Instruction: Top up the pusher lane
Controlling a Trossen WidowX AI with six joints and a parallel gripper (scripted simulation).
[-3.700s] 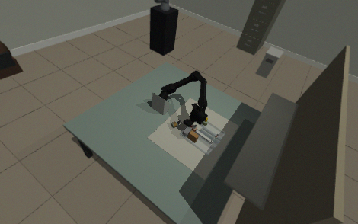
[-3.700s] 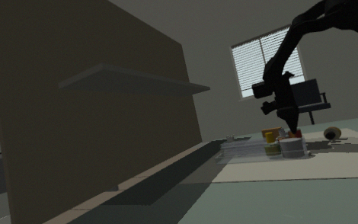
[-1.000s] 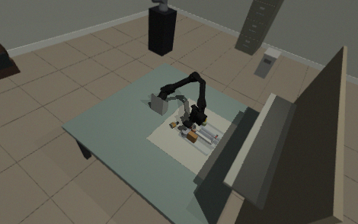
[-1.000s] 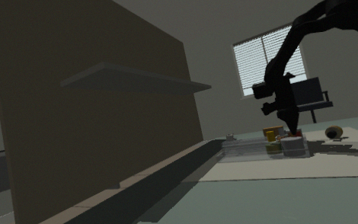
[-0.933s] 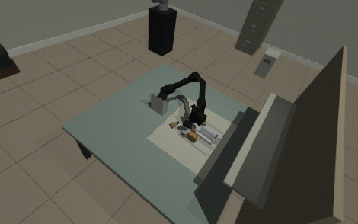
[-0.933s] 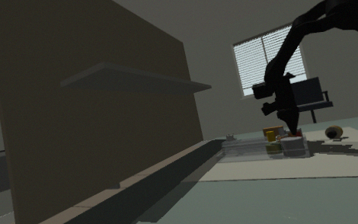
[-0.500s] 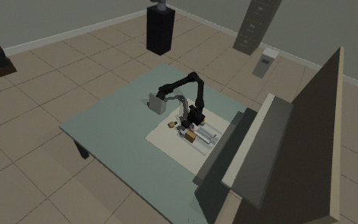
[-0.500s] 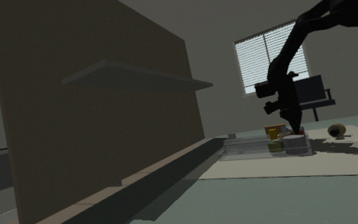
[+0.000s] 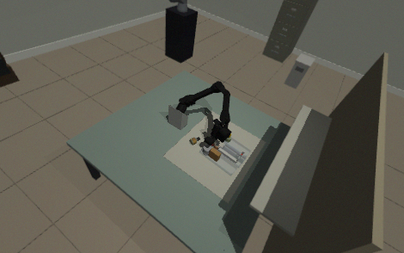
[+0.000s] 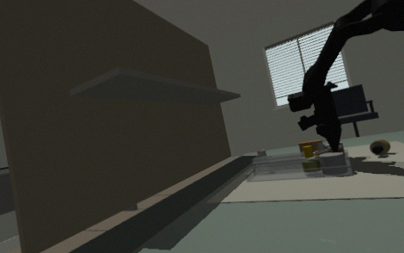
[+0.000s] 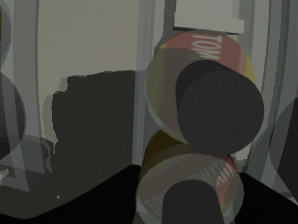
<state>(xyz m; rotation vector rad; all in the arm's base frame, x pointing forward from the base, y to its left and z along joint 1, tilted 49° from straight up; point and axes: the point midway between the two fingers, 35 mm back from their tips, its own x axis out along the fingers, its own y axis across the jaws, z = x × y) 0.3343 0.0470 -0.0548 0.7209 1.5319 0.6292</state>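
Now: gripper tip 5 cm short of the cream mat, 4 cm above it and 1 cm to the right of it. The rest, counted from my gripper tip: brown box: 8 cm to the right, 7 cm ahead; then grey lane rack: 14 cm ahead, 2 cm below, 1 cm to the left.
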